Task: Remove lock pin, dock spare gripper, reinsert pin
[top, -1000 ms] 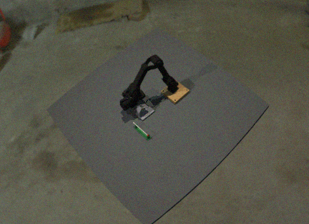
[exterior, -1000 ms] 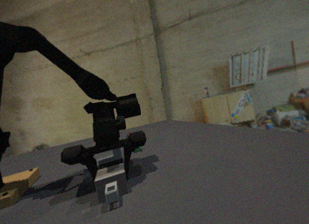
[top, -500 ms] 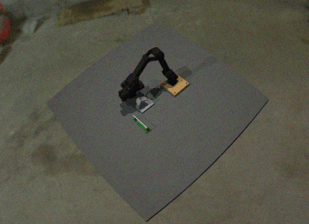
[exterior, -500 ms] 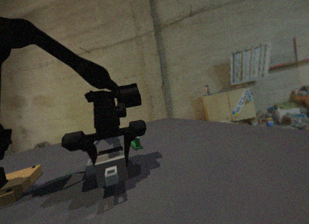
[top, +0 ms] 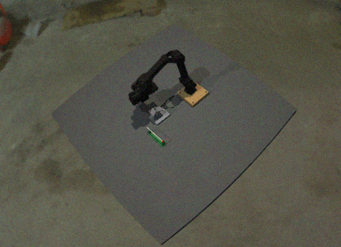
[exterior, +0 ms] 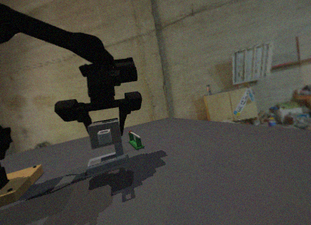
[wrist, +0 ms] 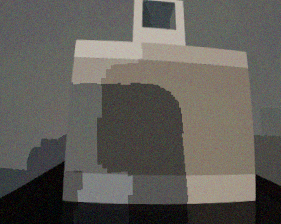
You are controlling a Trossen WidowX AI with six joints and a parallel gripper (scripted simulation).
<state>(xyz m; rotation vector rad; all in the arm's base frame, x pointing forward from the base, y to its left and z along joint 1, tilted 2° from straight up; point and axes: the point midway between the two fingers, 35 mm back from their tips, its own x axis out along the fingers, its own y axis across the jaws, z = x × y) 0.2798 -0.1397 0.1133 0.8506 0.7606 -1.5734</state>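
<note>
Right now the mount is 10 mm ahead of my gripper tip, 140 mm to the left of it and 50 mm below it. From my gripper tip the other things lie so: spare gripper (10 mm to the right, 20 mm above).
</note>
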